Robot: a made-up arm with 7 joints.
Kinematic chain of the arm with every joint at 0, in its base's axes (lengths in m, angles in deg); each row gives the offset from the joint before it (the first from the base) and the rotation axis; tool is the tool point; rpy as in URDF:
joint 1: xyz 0 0 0.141 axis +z
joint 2: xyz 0 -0.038 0.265 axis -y
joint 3: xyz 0 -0.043 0.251 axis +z
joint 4: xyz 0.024 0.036 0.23 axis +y
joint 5: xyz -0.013 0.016 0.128 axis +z
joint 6: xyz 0 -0.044 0.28 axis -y
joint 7: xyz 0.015 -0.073 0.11 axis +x
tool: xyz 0 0 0 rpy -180 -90 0
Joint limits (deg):
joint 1: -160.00..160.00
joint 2: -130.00..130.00
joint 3: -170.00..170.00
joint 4: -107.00..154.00
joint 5: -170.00..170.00
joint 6: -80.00..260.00
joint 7: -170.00..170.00
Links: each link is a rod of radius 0.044 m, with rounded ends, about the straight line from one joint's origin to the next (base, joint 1, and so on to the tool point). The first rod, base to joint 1, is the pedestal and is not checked.
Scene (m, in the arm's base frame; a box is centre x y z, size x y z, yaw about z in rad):
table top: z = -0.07
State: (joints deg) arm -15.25 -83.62 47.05 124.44 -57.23 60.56 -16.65
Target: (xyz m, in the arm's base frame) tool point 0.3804 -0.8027 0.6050
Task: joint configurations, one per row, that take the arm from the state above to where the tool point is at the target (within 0.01 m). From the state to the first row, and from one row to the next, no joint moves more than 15 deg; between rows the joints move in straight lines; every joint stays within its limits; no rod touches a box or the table.
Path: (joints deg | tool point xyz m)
1: -26.71 -78.15 42.78 112.04 -55.99 59.64 -16.65 | 0.5997 0.0554 0.1601
2: -38.16 -72.68 38.50 99.65 -54.75 58.73 -16.65 | 0.6828 -0.1719 0.2147
3: -49.62 -67.20 34.23 87.25 -53.51 57.81 -16.65 | 0.6732 -0.4217 0.3113
4: -61.07 -61.73 29.95 74.86 -52.27 56.90 -16.65 | 0.5662 -0.6468 0.4445
5: -72.53 -56.26 25.68 62.46 -51.03 55.98 -16.65 | 0.3804 -0.8027 0.6050

